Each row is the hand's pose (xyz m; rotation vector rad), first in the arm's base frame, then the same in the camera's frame.
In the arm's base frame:
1: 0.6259 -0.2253 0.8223 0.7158 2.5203 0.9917
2: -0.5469 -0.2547 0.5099 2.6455 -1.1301 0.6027
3: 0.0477 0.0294 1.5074 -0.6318 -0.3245 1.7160
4: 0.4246 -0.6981 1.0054 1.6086 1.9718 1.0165
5: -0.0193 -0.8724 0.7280 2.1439 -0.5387 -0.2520
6: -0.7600 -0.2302 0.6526 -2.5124 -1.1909 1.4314
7: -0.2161 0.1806 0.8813 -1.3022 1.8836 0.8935
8: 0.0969 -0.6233 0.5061 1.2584 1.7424 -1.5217
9: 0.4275 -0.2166 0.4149 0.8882 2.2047 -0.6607
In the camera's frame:
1: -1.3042 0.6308 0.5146 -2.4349 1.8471 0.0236
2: -0.4532 -0.1705 0.8428 1.6400 1.9993 1.4305
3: -1.6204 -0.0473 1.0704 0.8172 0.3530 -1.7828
4: -1.1309 0.7774 1.0107 -1.5970 2.3828 0.5017
5: -0.6208 0.6029 1.1279 0.8455 1.2708 1.4561
6: -0.4587 -0.3605 1.0167 0.1238 1.4251 -0.2714
7: -1.0868 -0.2651 0.6801 2.7293 0.3507 -0.1163
8: -0.6248 0.5484 0.7789 -0.7321 0.7600 -0.2201
9: -0.9044 0.5295 0.3267 -1.5038 0.9585 -0.0669

